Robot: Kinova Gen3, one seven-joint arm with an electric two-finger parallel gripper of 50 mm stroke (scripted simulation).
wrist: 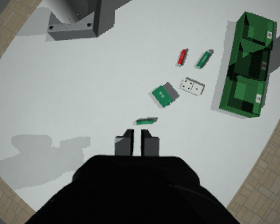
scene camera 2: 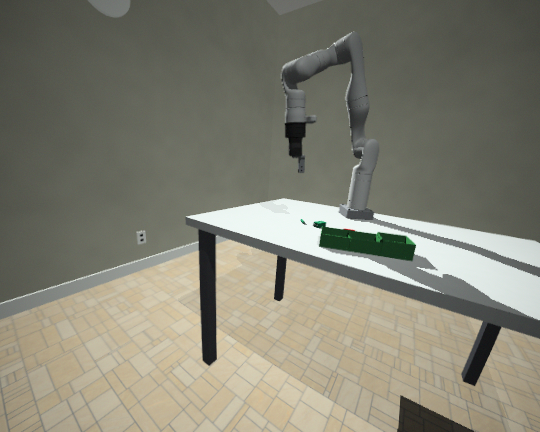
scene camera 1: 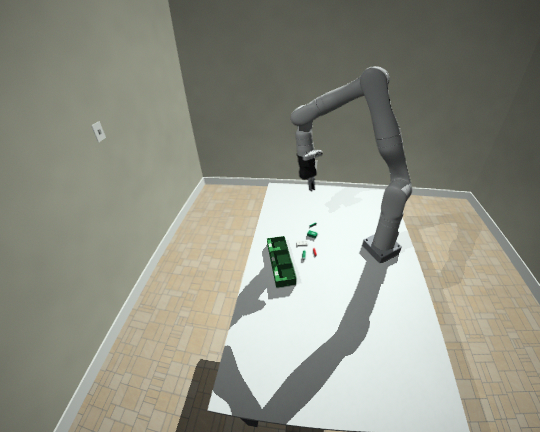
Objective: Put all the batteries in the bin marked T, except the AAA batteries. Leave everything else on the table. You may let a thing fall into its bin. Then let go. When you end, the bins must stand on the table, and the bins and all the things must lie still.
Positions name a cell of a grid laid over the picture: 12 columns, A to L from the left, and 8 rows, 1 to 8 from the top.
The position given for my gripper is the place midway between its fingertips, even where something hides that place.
Observation:
In view: my gripper (wrist: F5) and a green bin tray (scene camera 2: H5).
The green bin tray is seen too in the wrist view (wrist: K2) and in scene camera 1 (scene camera 1: G5).

